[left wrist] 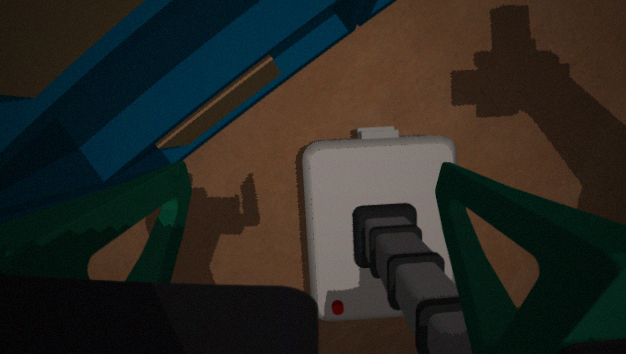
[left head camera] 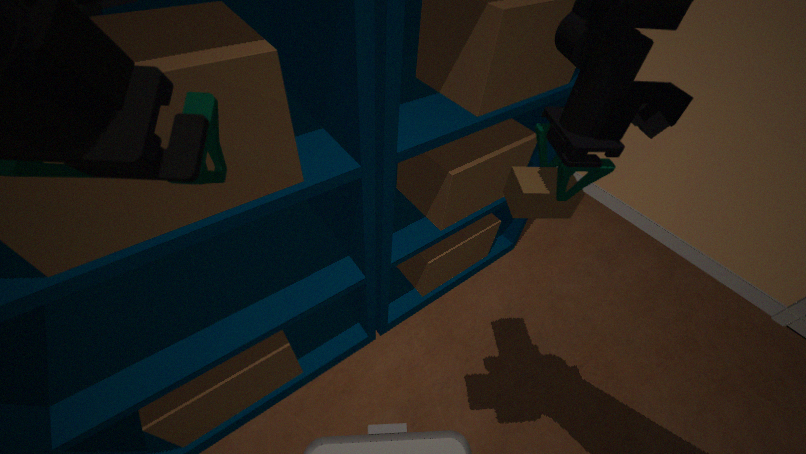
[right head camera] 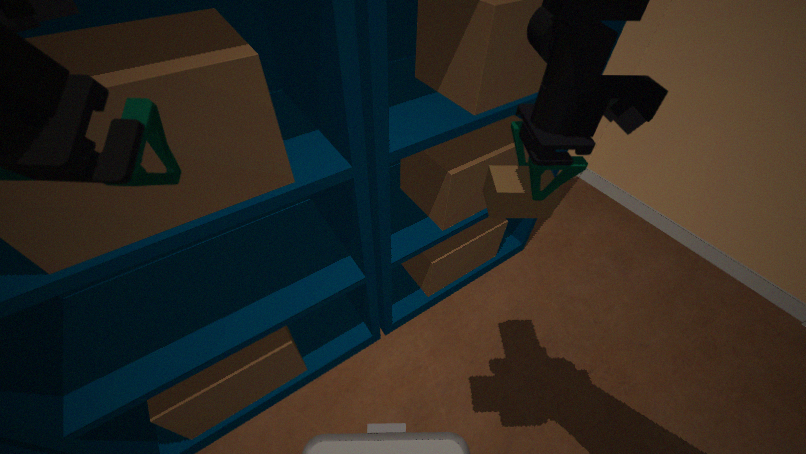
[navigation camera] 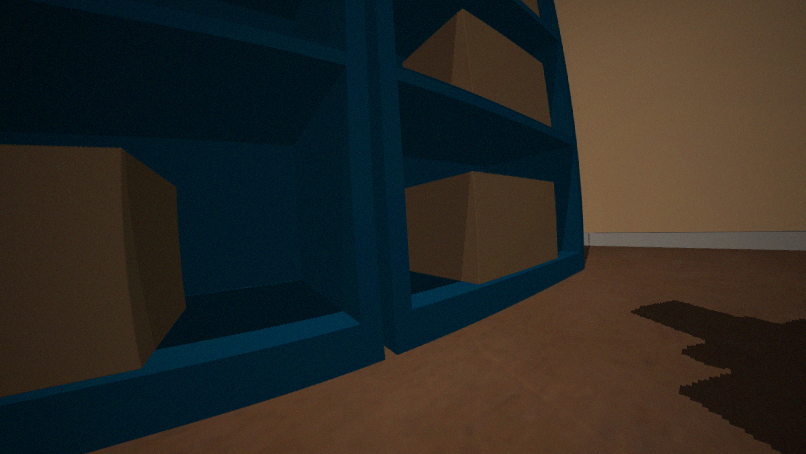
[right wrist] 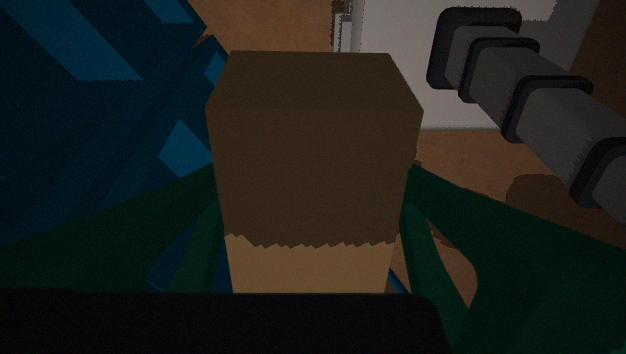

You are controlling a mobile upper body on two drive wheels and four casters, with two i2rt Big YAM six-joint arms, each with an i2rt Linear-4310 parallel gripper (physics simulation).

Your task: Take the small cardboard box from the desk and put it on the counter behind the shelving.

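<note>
The small cardboard box is held off the floor between the green fingers of my right gripper, which is shut on it. In the head views the box hangs in front of the far right end of the blue shelving; whether it touches the shelving I cannot tell. My left gripper is open and empty, its fingers wide apart, and in the head views it is close before a large shelf box. The desk and the counter do not show.
Larger cardboard boxes stand on the shelves. A tan wall with a pale baseboard is at the right, beyond the shelving's end. My white base is near the shelving's lower edge.
</note>
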